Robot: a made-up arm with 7 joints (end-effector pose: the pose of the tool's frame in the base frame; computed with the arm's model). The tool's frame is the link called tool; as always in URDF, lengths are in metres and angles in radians.
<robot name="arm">
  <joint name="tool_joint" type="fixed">
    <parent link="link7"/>
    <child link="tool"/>
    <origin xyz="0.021 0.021 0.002" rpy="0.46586 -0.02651 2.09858"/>
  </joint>
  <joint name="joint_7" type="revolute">
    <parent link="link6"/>
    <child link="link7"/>
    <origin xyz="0.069 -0.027 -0.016" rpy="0 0 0"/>
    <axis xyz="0 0 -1"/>
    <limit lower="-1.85" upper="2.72"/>
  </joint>
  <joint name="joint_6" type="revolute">
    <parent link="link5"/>
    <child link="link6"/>
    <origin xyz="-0.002 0.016 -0.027" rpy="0 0 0"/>
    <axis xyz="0 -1 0"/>
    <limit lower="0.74" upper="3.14"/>
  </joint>
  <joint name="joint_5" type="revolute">
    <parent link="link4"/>
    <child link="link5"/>
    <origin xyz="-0.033 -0.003 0.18" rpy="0 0 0"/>
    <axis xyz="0 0 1"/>
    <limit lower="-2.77" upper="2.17"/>
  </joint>
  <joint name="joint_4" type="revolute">
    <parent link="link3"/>
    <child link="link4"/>
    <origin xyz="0.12 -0.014 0.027" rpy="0 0 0"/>
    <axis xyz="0 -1 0"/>
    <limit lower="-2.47" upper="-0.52"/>
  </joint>
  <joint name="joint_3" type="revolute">
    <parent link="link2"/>
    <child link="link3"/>
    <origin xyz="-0.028 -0.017 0.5" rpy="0 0 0"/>
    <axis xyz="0 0 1"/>
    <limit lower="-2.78" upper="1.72"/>
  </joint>
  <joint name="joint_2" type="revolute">
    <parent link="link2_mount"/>
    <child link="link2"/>
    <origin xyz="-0.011 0.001 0.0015" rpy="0 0 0"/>
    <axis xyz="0 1 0"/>
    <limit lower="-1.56" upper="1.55"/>
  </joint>
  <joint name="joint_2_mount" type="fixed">
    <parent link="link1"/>
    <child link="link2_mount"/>
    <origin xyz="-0.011 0.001 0.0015" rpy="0 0 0"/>
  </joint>
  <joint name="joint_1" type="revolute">
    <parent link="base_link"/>
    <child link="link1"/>
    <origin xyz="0.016 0.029 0.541" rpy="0 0 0"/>
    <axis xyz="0 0 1"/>
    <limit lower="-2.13" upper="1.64"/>
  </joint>
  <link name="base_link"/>
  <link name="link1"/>
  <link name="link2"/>
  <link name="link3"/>
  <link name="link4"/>
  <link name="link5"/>
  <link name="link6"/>
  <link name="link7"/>
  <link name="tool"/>
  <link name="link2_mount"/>
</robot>
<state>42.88 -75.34 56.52 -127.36 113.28 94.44 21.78</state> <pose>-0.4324 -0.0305 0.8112 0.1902 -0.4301 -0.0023 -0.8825</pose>
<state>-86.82 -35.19 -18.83 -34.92 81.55 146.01 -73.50</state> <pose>-0.1287 0.3491 1.2069 0.2536 -0.8998 0.3247 0.1436</pose>
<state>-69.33 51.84 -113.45 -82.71 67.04 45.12 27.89</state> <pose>-0.1791 -0.4141 0.9742 0.7733 0.2497 -0.3374 -0.4753</pose>
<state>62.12 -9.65 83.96 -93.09 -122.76 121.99 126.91</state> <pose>-0.3409 0.0624 1.0988 0.0987 0.1281 0.7429 -0.6496</pose>
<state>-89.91 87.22 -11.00 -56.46 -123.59 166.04 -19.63</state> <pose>-0.0146 -0.5716 0.3116 0.0141 0.1840 0.5820 0.7919</pose>
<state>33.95 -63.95 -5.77 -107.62 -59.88 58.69 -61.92</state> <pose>-0.1989 -0.2238 0.9935 0.0929 -0.1537 0.5199 0.8351</pose>
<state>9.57 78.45 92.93 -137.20 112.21 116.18 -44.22</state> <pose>0.3264 0.3740 0.6236 0.0150 -0.9708 0.0844 -0.2239</pose>
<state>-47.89 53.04 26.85 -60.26 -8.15 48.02 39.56</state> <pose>0.5112 -0.3678 0.6807 0.6126 0.6342 0.2955 0.3677</pose>
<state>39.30 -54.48 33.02 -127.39 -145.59 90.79 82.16</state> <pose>-0.2606 0.0310 1.0065 0.3262 -0.9134 -0.2344 0.0656</pose>
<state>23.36 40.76 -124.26 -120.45 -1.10 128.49 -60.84</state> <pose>0.2461 -0.1873 1.0426 0.6570 0.2322 0.5091 0.5052</pose>
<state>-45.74 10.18 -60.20 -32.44 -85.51 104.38 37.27</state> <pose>-0.0016 -0.2519 1.2798 0.5949 -0.2412 0.6230 -0.4470</pose>
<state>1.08 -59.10 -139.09 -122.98 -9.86 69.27 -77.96</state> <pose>-0.4914 -0.1768 0.5456 0.4460 0.0474 -0.6241 0.6398</pose>
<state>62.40 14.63 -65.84 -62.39 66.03 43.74 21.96</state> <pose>0.3845 0.1492 1.1129 0.2695 0.4763 0.0519 0.8354</pose>
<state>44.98 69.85 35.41 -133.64 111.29 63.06 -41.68</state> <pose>0.2114 0.4812 0.4843 0.1175 0.9769 -0.0742 0.1625</pose>
